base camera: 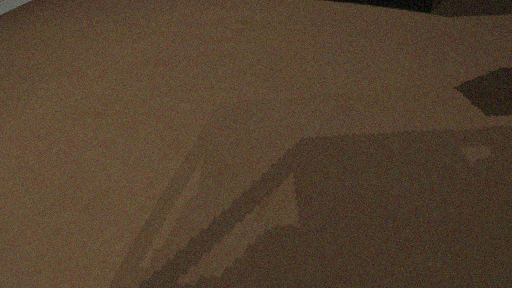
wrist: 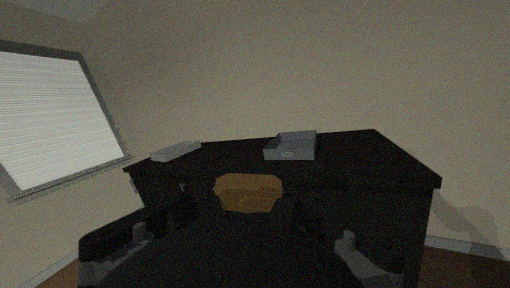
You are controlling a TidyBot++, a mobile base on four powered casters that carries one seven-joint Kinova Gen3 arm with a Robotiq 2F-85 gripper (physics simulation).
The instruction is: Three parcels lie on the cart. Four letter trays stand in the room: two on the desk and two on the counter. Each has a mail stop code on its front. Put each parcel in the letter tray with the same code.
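Places are measured from the arm's base along level axes (x ahead, y left, z up), in centimetres.
Where they show: gripper, fingertip midpoint: [wrist: 250, 189].
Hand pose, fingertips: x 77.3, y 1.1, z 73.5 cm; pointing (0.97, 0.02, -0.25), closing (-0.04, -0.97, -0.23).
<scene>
After its pixels a point has its place.
A brown parcel [wrist: 248, 193] @[x 72.8, y 0.7, z 76.0 cm] is held between the fingers of my gripper [wrist: 250, 189] @[x 77.3, y 1.1, z 73.5 cm], which is shut on it, in the middle of the wrist view. No code on the parcel can be read. Beyond it, a grey letter tray [wrist: 290, 146] @[x 150.0, y -20.6, z 51.6 cm] stands on top of a black piece of furniture [wrist: 350, 150]; a small pale mark on its front is too blurred to read. A second grey tray [wrist: 176, 151] @[x 176.5, y 65.6, z 56.2 cm] stands on the same top, further left. The cart and the other two parcels do not show in either view.
A window with a white blind [wrist: 60, 120] @[x 221.7, y 195.0, z 101.0 cm] is on the wall at the left in the wrist view. The brown floor [base camera: 150, 75] @[x 74.6, y 31.9, z -39.7 cm] fills most of the base view, with shadows across it. A dark edge [base camera: 385, 4] @[x 113.6, y -40.9, z -38.9 cm] shows at its top.
</scene>
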